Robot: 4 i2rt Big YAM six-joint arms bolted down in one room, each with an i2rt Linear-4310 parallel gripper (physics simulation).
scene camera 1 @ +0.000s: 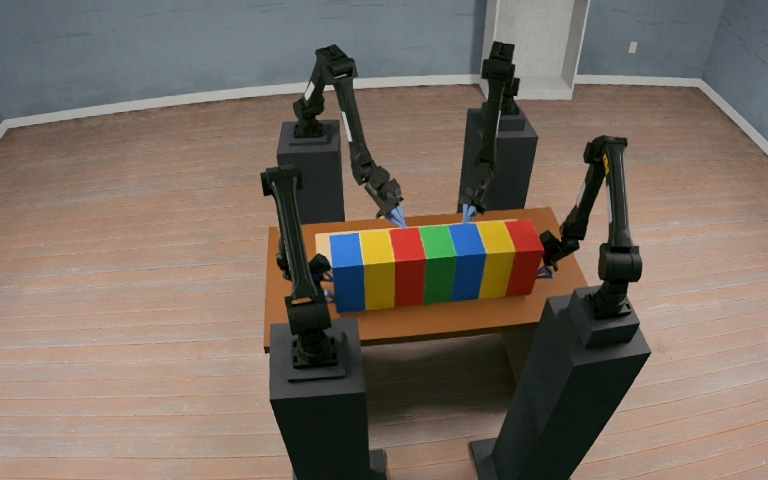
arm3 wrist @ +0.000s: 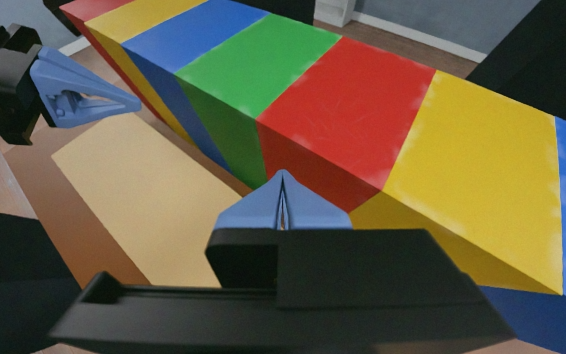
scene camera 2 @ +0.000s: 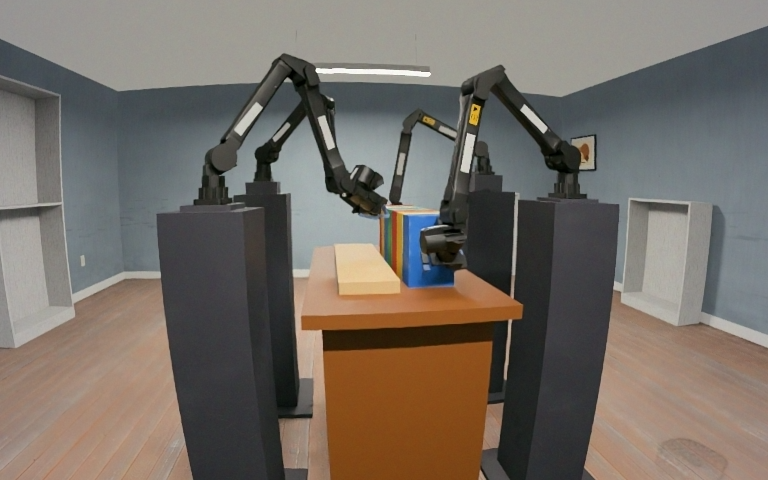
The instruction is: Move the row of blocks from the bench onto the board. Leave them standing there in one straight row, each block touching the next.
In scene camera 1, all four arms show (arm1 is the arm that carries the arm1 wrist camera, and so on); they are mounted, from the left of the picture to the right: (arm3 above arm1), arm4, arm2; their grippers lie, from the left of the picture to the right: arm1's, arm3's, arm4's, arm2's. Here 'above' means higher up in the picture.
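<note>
A row of upright blue, yellow, red and green blocks point(arm3 wrist: 345, 110) point(scene camera 1: 437, 277) point(scene camera 2: 430, 249) stands on the bench point(arm3 wrist: 55, 200) point(scene camera 1: 441, 326) point(scene camera 2: 413, 318), faces together, beside the long pale board point(arm3 wrist: 150, 200) point(scene camera 1: 322, 243) point(scene camera 2: 362, 266). Arm3's gripper point(arm3 wrist: 282, 174) point(scene camera 1: 403, 225) is shut and empty at the row's board side, near a red block. Arm4's gripper point(arm3 wrist: 139, 105) point(scene camera 1: 466, 219) looks shut, at the same side further along. Arm1's gripper point(scene camera 1: 330, 286) has its fingers apart at the blue end block. Arm2's gripper point(scene camera 1: 544, 273) is at the red end block; its opening is unclear.
Four dark pedestals carry the arms around the bench, one near each corner. In scene camera 2, a left front arm point(scene camera 2: 325, 133) reaches over the board to the row and a right front arm point(scene camera 2: 467, 152) hangs down by the blue end block.
</note>
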